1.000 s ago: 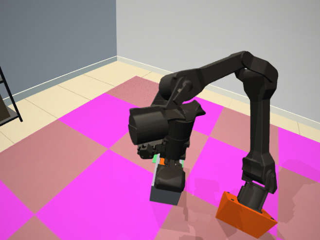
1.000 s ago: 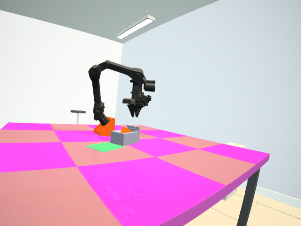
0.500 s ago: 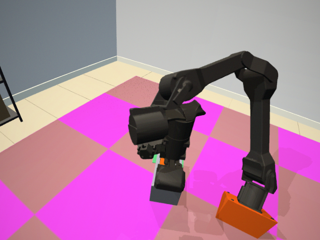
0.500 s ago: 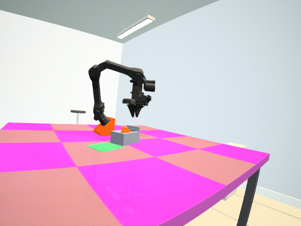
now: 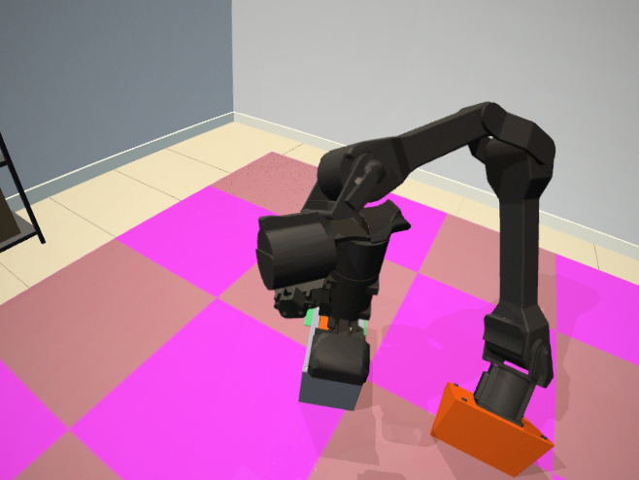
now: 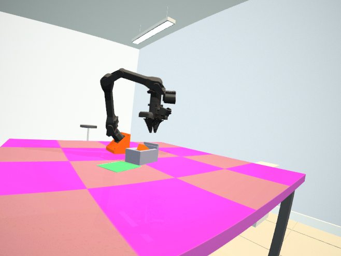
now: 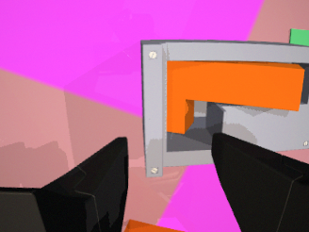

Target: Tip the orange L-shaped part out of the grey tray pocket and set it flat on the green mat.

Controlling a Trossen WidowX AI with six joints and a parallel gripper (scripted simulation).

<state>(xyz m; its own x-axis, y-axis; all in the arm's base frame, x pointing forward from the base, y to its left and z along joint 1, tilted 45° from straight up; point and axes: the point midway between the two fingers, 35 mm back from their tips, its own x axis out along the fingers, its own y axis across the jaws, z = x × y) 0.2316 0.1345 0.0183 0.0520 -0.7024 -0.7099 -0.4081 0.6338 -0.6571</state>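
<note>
My gripper tip is now 10 cm above the orange L-shaped part, 4 cm to the left of it and 1 cm short of it. Also, from my gripper tip: green mat (20 cm to the right, 16 cm below, 8 cm ahead).
</note>
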